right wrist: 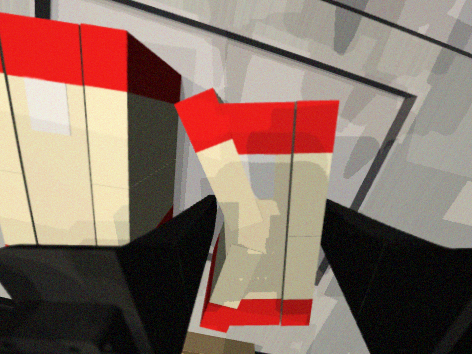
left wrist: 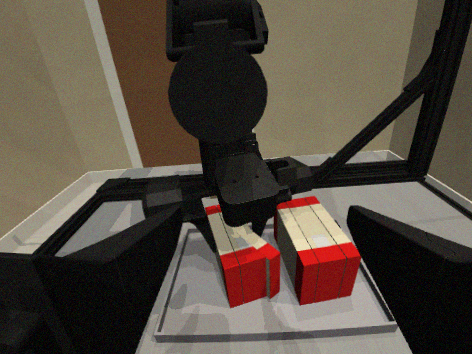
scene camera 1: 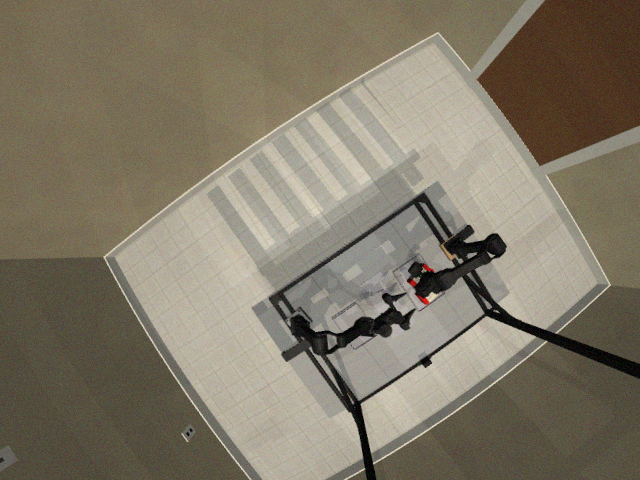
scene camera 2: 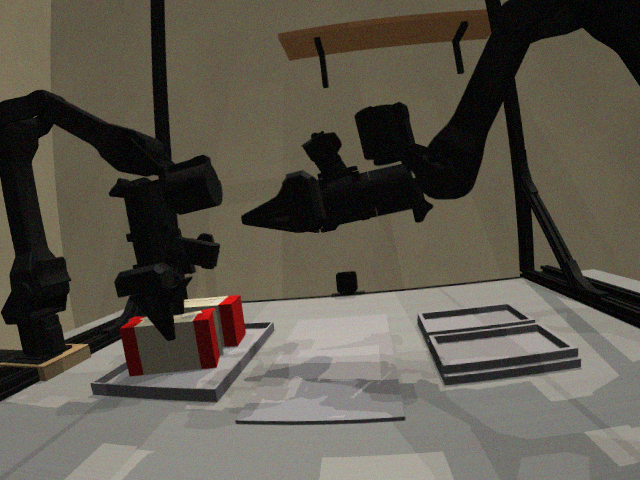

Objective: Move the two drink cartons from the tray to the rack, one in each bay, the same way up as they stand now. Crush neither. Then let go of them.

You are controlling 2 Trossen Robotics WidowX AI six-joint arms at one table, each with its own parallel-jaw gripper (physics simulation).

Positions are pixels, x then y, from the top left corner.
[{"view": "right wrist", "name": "right gripper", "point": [262, 201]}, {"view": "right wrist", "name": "grey tray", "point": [242, 67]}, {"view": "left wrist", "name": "left gripper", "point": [264, 214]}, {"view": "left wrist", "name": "right gripper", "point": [235, 245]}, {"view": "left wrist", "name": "grey tray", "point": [196, 306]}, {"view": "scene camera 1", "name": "grey mat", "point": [372, 290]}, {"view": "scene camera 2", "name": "left gripper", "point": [254, 221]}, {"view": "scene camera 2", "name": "right gripper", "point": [176, 334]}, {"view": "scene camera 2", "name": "grey tray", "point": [204, 385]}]
